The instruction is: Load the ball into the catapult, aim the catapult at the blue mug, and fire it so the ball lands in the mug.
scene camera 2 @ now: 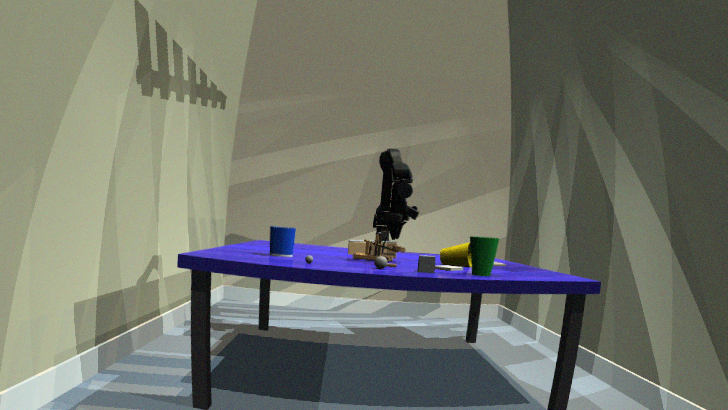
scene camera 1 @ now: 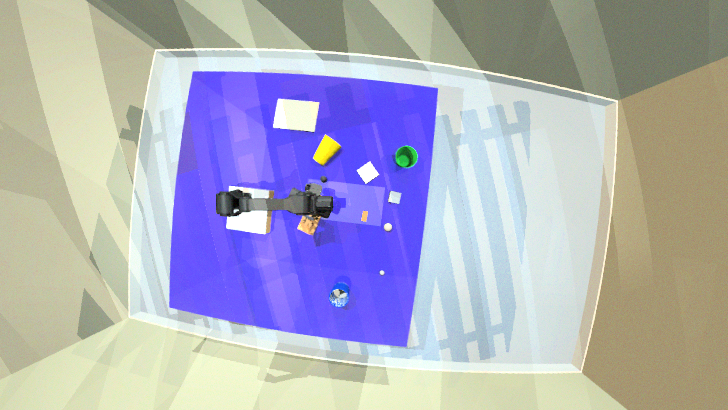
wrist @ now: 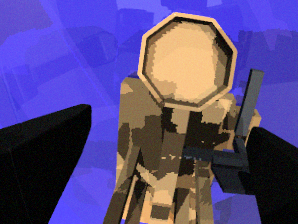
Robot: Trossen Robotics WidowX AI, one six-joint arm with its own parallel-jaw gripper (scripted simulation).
Labels:
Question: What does my gripper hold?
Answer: Nothing.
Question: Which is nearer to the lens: the blue mug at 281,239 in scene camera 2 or the green cup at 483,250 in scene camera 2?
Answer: The green cup.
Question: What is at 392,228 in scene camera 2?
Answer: My gripper.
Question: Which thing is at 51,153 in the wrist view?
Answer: My gripper.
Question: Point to a wooden catapult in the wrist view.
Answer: At 174,122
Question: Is my gripper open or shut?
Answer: Open.

